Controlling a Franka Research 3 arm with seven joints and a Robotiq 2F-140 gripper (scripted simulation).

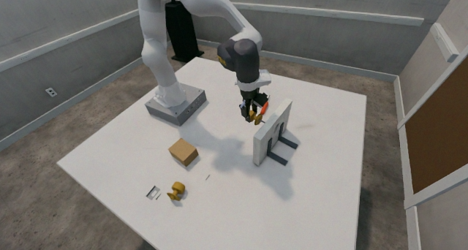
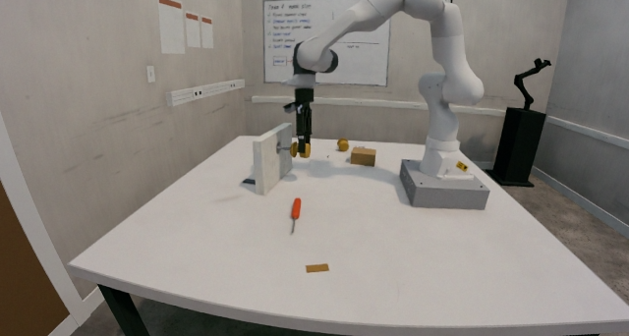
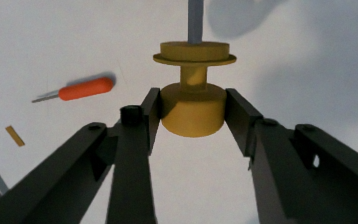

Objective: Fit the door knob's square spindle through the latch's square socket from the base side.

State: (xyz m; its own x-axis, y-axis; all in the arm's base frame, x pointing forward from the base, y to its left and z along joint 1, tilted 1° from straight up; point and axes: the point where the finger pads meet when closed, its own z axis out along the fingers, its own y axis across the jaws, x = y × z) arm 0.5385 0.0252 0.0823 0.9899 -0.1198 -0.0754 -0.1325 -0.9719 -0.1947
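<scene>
Right now my hand is 120 mm short of the latch socket, 20 mm above it and 10 mm to the left of it. Round my hand: cardboard box: 290 mm to the right, 250 mm behind, 140 mm below; then white wooden panel: 120 mm ahead, 40 mm below, 10 mm to the right; then orange screwdriver: 270 mm to the left, 160 mm below, 20 mm behind.
</scene>
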